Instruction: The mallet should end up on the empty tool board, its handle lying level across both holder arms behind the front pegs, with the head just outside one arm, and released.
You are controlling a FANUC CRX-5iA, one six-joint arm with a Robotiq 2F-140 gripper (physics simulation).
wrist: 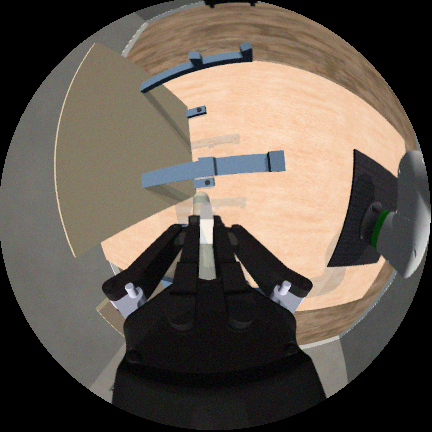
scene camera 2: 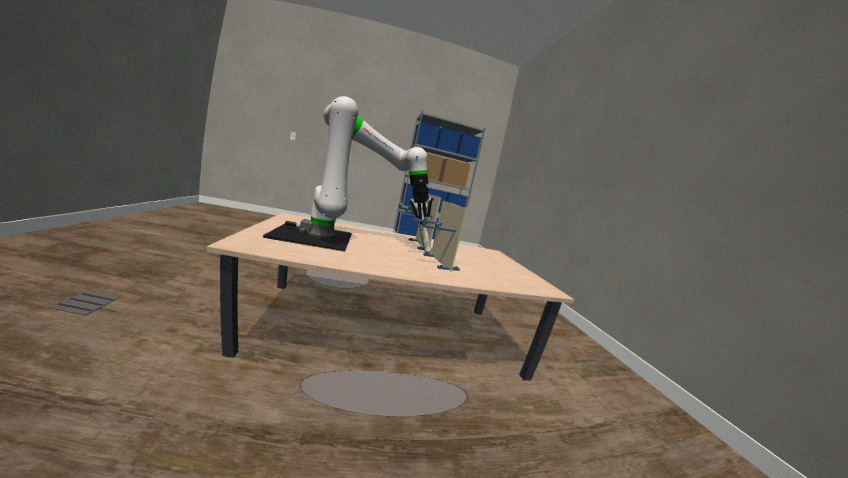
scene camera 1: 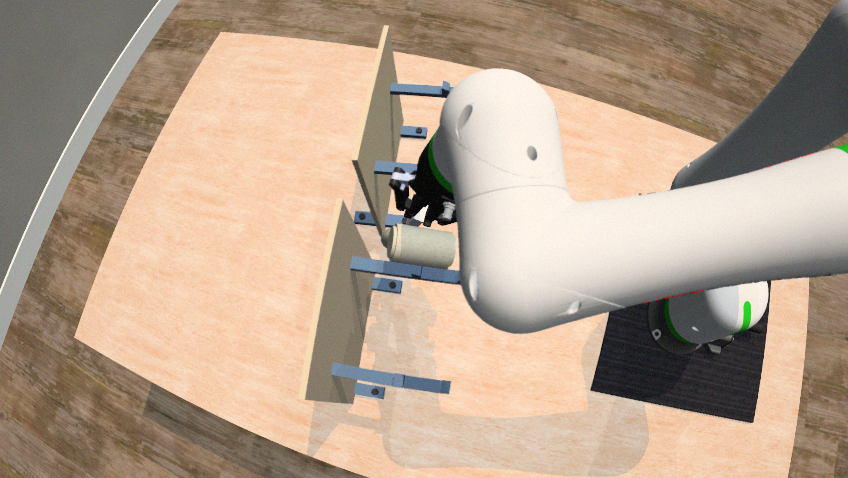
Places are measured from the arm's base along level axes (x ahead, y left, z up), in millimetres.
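Pixels of known places: gripper, fingertip midpoint: (wrist: 205,210) (scene camera 2: 424,230) (scene camera 1: 411,221); arm's base at its link origin: (wrist: 370,222) (scene camera 2: 321,234) (scene camera 1: 678,316).
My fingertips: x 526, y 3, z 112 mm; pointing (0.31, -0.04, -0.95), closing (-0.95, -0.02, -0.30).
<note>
For each thing: its middle in the pictures, then the offset to it from my fingertips. Level surfaces: height alone.
- upper board at the middle of its body: (wrist: 182,122) (scene camera 1: 415,138) (scene camera 2: 436,232) 27 mm up, 34 mm ahead, 133 mm right
- lower board at the middle of its body: (scene camera 1: 381,326) (scene camera 2: 418,219) 32 mm up, 15 mm back, 176 mm left
- table at its surface level: 122 mm down
The mallet stands steeply tilted at the gap between two upright tool boards. Its grey-green cylindrical head (scene camera 1: 422,246) is up, overlapping the lower board's upper arm (scene camera 1: 439,274) in view; contact cannot be told. Its pale handle (scene camera 2: 425,238) (wrist: 201,201) runs down to the table beside a board foot. My gripper (scene camera 1: 418,217) (scene camera 2: 421,217) (wrist: 205,210) points down with its fingers closed on the handle. The upper board (scene camera 1: 377,118) (wrist: 120,150) carries two blue holder arms with pegs. The lower board (scene camera 1: 335,320) has two arms as well. No tool lies across either pair.
The lower board's other arm (scene camera 1: 390,377) reaches over the table (scene camera 1: 207,178). Small blue feet (scene camera 1: 378,391) (wrist: 204,183) stand under the boards. The robot base sits on a black mat (scene camera 1: 682,385) (scene camera 2: 285,236) at the right in the first scene view. A shelf rack (scene camera 2: 484,137) stands behind the table.
</note>
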